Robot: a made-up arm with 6 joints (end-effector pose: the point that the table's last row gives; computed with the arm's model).
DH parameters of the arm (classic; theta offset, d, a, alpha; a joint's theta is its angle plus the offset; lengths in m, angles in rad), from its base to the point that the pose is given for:
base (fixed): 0.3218 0 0.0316 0
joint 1: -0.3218 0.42 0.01 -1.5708
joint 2: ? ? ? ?
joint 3: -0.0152 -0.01 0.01 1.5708
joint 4: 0 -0.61 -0.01 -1.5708
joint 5: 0 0.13 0.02 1.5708
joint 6: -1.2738 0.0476 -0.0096 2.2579
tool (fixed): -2.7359 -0.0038 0 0
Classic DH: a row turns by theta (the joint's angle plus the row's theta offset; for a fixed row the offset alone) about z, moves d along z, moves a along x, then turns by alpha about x.
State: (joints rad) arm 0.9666 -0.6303 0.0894 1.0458 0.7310 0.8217
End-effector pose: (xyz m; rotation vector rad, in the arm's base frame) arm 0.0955 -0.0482 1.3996 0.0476 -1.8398 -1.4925
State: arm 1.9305 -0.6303 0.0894 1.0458 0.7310 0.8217
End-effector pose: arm 0.1151 0.0306 1.3996 0.8098 -1.4551 -0.7928
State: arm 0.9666 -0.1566 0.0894 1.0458 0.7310 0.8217
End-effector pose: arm 0.3506 0.3214 1.3011 -0.3251 -1.8704 -1.0579
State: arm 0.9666 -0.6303 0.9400 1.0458 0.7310 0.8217
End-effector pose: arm -0.1704 -0.4334 1.5285 0.8009 -1.5511 -2.1942
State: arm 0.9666 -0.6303 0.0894 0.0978 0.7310 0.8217
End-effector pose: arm 0.1758 -0.0065 1.3084 0.3141 -0.9192 -1.2236
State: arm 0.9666 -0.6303 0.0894 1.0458 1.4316 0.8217
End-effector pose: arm 0.1178 -0.0288 1.4190 0.9053 -1.9968 -1.2786
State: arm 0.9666 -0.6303 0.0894 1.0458 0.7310 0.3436
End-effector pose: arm 0.0995 -0.0492 1.4019 0.0830 -1.5952 -1.0673
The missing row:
joint 2: 1.5556 0 -0.6601 3.1416
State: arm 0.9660 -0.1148 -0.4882 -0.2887 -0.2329 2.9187
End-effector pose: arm 0.3613 0.3021 0.8339 -1.5155 -2.5215 -0.1520
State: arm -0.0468 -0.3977 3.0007 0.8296 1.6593 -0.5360
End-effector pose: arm -0.8307 -0.0611 0.7975 -0.4619 1.8130 0.0221
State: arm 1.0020 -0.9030 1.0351 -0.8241 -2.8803 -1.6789
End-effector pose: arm -0.2406 -0.6280 1.4529 -1.1902 1.3987 -0.0156
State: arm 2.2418 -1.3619 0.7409 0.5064 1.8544 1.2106
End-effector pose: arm 0.7364 -0.6808 1.0814 2.0507 1.1324 -1.7521
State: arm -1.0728 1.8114 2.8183 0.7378 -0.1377 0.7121
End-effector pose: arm 0.3718 -0.8058 0.7901 1.4073 0.1606 2.2744
